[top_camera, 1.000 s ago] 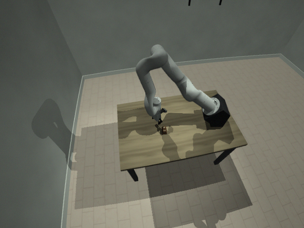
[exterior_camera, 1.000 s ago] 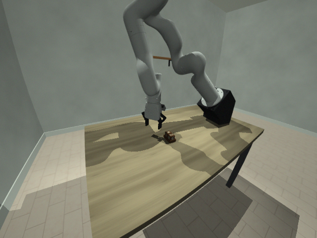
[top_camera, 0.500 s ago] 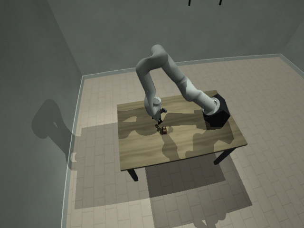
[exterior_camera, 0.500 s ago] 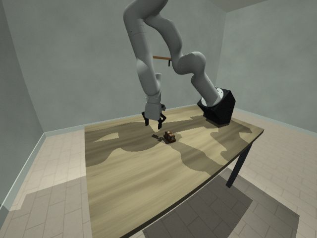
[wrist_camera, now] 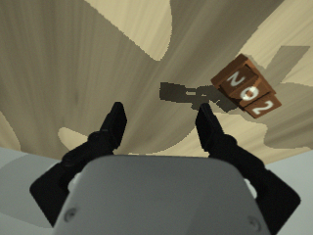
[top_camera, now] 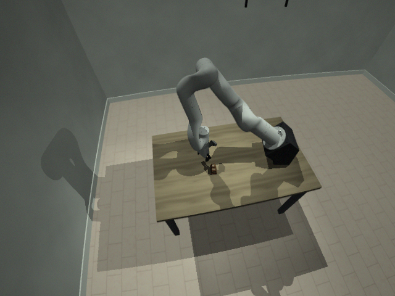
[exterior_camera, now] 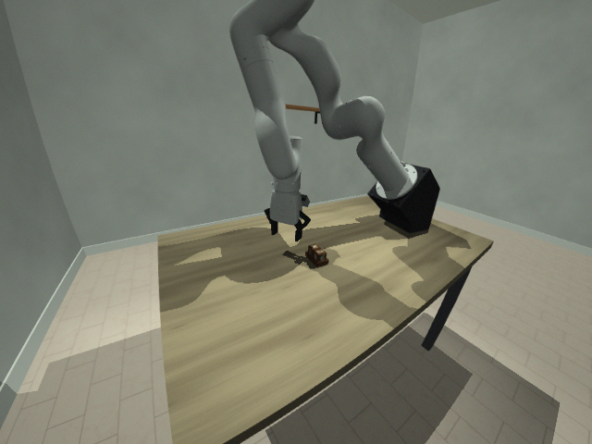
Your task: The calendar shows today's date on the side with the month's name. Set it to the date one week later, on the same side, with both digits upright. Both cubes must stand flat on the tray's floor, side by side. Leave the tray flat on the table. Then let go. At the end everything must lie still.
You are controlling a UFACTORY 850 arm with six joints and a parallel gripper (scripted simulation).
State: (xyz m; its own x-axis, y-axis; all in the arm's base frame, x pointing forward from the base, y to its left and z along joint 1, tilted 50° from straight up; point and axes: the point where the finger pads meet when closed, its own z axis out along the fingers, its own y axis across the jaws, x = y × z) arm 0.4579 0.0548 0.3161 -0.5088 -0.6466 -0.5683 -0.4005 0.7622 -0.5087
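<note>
The brown digit cube is 70 mm to the left of my hand, 70 mm behind it and 40 mm below it. Round my hand: brown tray (90 mm to the left, 80 mm behind, 60 mm below).
</note>
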